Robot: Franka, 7 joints.
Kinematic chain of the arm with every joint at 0, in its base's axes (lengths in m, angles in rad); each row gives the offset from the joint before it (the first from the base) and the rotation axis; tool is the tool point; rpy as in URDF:
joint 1: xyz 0 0 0.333 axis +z
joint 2: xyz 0 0 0 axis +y
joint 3: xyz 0 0 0.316 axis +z
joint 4: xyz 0.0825 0 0 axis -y
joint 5: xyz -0.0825 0 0.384 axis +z
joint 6: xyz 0 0 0 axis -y
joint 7: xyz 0.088 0 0 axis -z
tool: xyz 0 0 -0.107 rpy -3.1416 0 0
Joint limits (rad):
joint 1: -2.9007..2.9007
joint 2: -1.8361..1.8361
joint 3: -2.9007..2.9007
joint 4: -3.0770..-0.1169
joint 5: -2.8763..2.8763
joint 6: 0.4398..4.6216
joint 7: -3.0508..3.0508
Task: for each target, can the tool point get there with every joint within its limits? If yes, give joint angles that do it. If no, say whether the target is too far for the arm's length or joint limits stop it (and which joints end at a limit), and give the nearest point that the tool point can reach.
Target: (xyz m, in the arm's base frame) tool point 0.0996 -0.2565 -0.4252
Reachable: no: joint limits stop it (at a limit: joint 2) | nearest point 0.0999 -0.2573 -0.3607 | short by 0.064 m
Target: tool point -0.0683 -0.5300 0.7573
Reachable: yes | joints -0.1364 0.7772 -2.0674 -1.7337 -0.5325 2.3924 -1.8134
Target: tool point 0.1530 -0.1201 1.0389
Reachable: yes | joints 1.1640 0.0369 -1.5590 -0.7639 0.6166 4.2554 -2.4204
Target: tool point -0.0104 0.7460 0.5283
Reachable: yes | joints -1.3165 -1.1355 1.6626 -0.6250 2.1880 1.0379 -2.2574
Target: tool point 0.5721 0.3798 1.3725
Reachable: no: too far | nearest point 0.3940 0.2615 1.0488 | short by 0.388 m
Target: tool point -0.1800 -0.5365 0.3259
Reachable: yes | joints 2.2652 -0.4050 2.0698 -2.0508 0.2460 2.0992 -0.7248
